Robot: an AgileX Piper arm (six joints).
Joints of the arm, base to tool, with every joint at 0 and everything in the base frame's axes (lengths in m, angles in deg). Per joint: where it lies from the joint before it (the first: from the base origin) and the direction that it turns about. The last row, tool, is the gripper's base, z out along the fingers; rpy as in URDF.
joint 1: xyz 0 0 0.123 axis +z
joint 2: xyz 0 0 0 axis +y
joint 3: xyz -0.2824 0 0.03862 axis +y
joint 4: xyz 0.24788 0 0.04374 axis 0.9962 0 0.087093
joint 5: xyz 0 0 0 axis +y
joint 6: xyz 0.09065 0 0.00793 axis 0.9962 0 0.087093
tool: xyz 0 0 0 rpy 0 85 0
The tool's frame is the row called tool.
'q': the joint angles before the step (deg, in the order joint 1, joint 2, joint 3, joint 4, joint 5, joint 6). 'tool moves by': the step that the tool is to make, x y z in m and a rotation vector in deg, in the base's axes. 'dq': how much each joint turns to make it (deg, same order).
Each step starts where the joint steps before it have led.
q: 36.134, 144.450, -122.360, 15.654, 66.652, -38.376
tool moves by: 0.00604, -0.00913, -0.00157, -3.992, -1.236, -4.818
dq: -0.454, -0.001, 0.002, -4.873, 0.083, 5.988
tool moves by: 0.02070, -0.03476, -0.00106, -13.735, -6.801, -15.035
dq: -1.622, 0.001, 0.000, -17.817, 1.719, 18.749
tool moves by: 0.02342, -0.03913, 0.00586, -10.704, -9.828, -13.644
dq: -2.523, 0.000, -0.002, -16.179, 1.508, 16.003
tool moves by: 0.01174, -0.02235, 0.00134, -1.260, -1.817, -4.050
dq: -2.508, 0.000, 0.002, -2.289, -0.001, 2.412
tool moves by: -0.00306, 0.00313, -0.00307, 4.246, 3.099, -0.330
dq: -0.395, 0.000, -0.003, 5.596, 0.003, -1.840
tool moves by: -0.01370, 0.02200, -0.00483, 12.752, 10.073, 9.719
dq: 0.000, 0.001, 0.000, 17.739, -0.001, -15.156
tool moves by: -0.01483, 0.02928, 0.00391, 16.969, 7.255, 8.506
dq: 0.371, -0.002, 0.003, 20.088, -0.001, -14.121
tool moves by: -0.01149, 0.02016, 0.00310, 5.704, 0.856, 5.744
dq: 1.673, 0.001, -0.002, 6.080, 0.002, -6.235
